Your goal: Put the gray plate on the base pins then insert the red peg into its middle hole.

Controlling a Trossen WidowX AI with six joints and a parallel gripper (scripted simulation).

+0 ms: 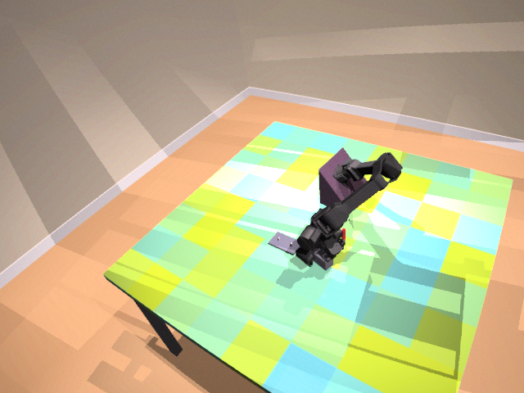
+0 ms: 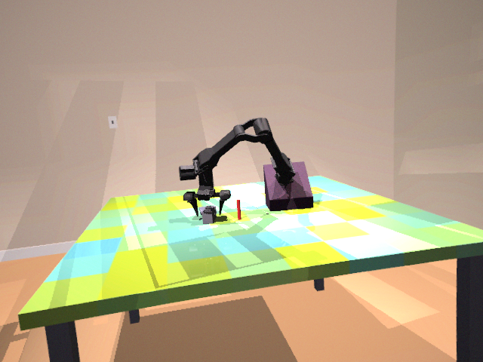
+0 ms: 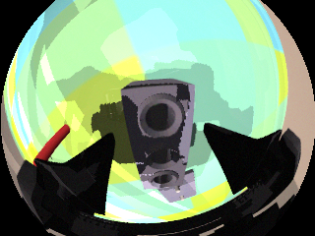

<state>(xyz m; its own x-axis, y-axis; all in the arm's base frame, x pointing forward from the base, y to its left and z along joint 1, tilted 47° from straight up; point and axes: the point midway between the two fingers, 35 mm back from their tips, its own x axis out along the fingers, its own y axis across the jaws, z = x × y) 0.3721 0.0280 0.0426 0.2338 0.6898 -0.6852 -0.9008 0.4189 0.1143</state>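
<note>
Now: the gray plate 2 cm above my gripper tip. Also, from my gripper tip: dark base (16 cm to the right, 3 cm behind, 1 cm below); red peg (11 cm behind, 5 cm to the left, 2 cm above).
</note>
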